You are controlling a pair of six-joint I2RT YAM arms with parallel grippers.
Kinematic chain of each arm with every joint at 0, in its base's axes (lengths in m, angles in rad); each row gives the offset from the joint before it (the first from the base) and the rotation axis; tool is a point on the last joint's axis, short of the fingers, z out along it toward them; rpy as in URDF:
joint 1: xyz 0 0 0.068 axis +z
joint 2: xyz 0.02 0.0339 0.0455 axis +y
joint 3: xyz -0.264 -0.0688 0 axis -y
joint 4: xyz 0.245 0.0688 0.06 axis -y
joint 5: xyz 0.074 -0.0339 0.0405 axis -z
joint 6: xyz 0.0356 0 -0.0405 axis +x
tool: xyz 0 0 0 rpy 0 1.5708 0
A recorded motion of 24 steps. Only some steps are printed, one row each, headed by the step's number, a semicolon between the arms.
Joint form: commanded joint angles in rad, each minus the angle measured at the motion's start. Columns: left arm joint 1, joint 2, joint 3, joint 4, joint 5, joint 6; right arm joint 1, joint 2, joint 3, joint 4, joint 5, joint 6.
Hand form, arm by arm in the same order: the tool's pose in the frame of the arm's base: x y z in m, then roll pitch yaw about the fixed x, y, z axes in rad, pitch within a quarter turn. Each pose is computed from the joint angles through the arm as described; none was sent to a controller.
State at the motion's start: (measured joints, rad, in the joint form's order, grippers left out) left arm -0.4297 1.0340 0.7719 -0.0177 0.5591 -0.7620; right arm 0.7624 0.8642 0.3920 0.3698 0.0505 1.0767
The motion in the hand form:
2: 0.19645 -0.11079 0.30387 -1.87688 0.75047 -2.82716; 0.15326 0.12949 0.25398 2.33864 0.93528 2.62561
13: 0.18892 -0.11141 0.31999 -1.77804 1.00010 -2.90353; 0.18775 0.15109 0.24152 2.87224 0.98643 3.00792
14: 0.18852 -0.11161 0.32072 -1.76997 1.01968 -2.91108; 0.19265 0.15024 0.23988 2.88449 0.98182 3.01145
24: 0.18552 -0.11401 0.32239 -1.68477 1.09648 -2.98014; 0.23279 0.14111 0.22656 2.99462 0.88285 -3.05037
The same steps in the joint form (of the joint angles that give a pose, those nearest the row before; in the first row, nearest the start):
2: 0.0058 -0.0545 -0.0372 -0.0083 0.0436 0.1216; -0.0031 0.0152 0.1840 -0.5175 0.2807 -0.4326
13: 0.0050 -0.0841 -0.0355 0.0818 0.1682 0.3008; -0.0185 0.2675 0.3082 -0.5754 0.4145 -0.5820
14: 0.0050 -0.0845 -0.0363 0.0908 0.1812 0.3151; -0.0357 0.2848 0.3130 -0.5677 0.4065 -0.5898
24: 0.0052 -0.0792 -0.0521 0.1709 0.3226 0.3535; -0.1880 0.4258 0.3744 -0.5468 0.1768 -0.7691

